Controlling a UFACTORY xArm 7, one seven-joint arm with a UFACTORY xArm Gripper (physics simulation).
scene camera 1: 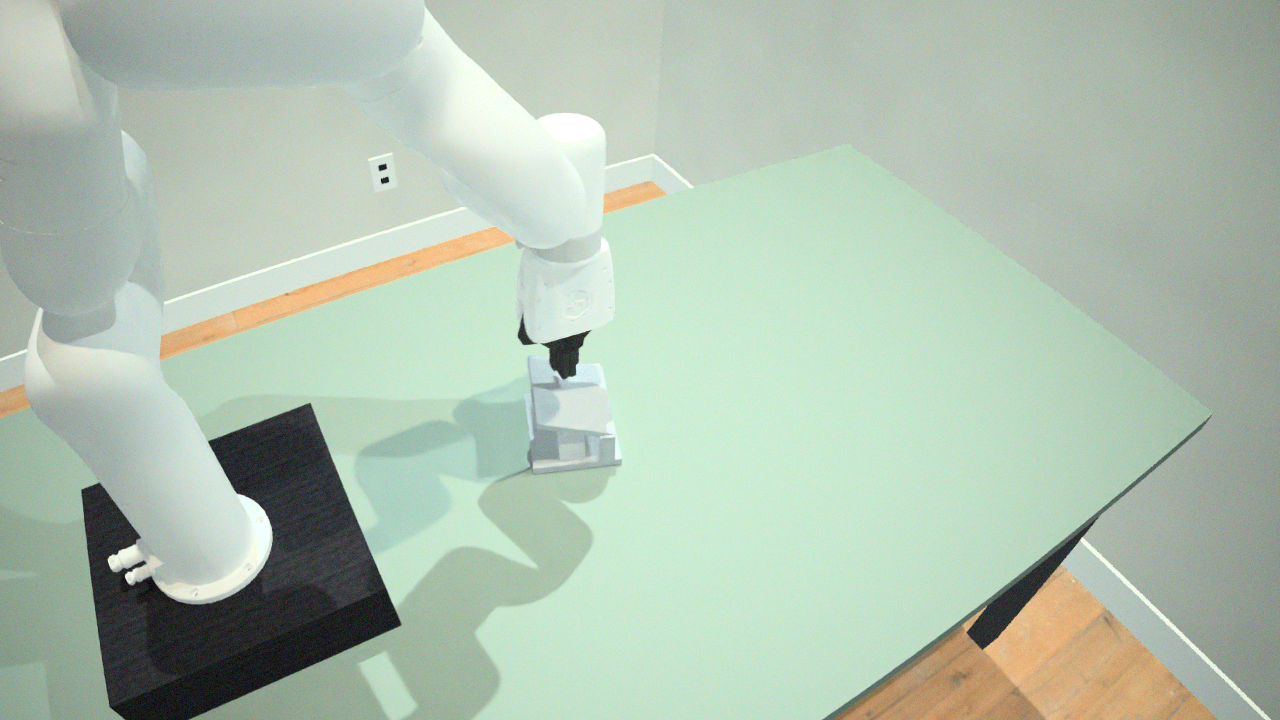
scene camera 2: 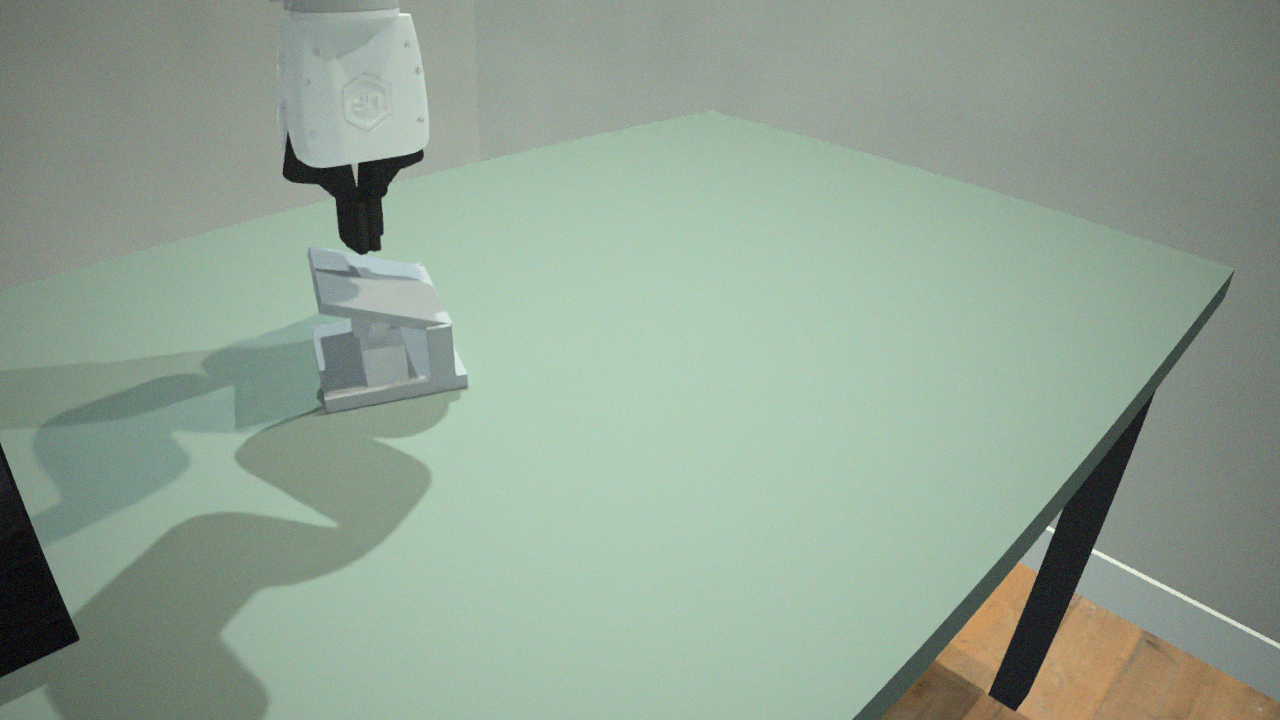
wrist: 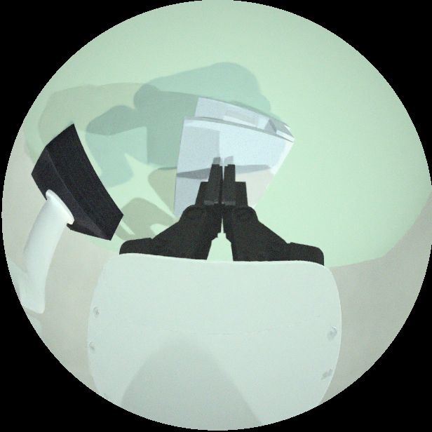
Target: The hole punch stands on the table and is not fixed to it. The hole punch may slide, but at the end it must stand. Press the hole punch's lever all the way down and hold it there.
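Seen in the pictures: gripper, between the fingertips: [scene camera 1: 563,370] [scene camera 2: 362,248]; arm's base, origin of its link: [scene camera 1: 212,548].
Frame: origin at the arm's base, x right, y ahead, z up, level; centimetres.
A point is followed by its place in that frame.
Observation:
The grey-white hole punch [scene camera 1: 572,446] {x 5.3, y 39.6, z -4.1 cm} [scene camera 2: 386,365] {x 5.3, y 39.6, z -5.1 cm} stands upright on the green table, and its base lies flat. Its lever [scene camera 1: 577,408] {x 3.0, y 41.8, z -1.1 cm} [scene camera 2: 384,299] {x 3.6, y 41.2, z -0.9 cm} [wrist: 200,145] is a wide plate, tilted up, with the raised end at the back and a gap between plate and base. My gripper [scene camera 1: 564,374] {x -1.0, y 42.5, z 1.3 cm} [scene camera 2: 361,248] {x -1.0, y 42.5, z 1.3 cm} [wrist: 224,180] is shut and empty, pointing down. Its black fingertips are at or just above the lever's raised end, near the middle of its width. The frames do not show clearly whether they touch it. In the wrist view the fingers hide part of the lever.
The green table [scene camera 1: 805,358] {x 7.2, y 76.2, z -7.9 cm} [scene camera 2: 716,402] {x 22.9, y 56.0, z -7.8 cm} [wrist: 340,150] carries the black base block [scene camera 1: 295,501] {x -1.0, y 9.5, z 0.0 cm} [scene camera 2: 26,573] {x 13.3, y 12.8, z -2.5 cm} [wrist: 77,185] of the arm, to the left of the hole punch. The arm's shadows fall across the table around the hole punch. Walls stand behind the table.

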